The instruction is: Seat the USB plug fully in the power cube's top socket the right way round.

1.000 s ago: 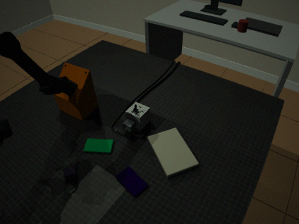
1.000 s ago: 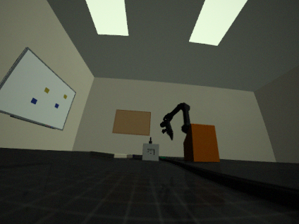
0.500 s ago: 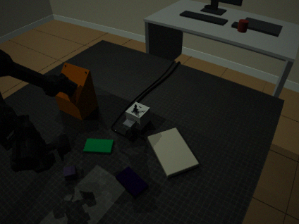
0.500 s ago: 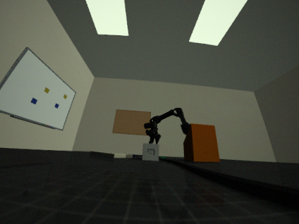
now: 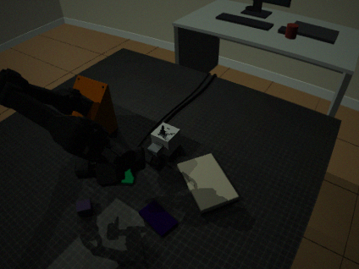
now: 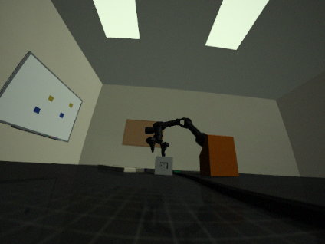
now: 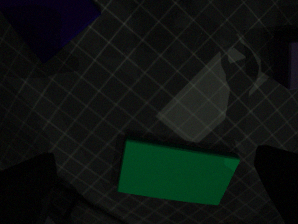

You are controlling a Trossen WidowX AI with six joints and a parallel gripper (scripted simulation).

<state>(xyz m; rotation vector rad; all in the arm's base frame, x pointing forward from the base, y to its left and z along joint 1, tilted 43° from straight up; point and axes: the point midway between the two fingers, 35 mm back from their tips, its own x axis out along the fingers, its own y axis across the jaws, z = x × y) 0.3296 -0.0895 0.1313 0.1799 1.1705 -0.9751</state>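
The USB plug is 3 cm behind my gripper tip, 25 cm to the left of it and 2 cm below it. From my gripper tip the other things lie so: dark blue card (13 cm ahead, 1 cm to the left, 11 cm below); then green card (8 cm behind, 6 cm to the left, 11 cm below); then purple cube (7 cm behind, 11 cm to the right, 10 cm below).
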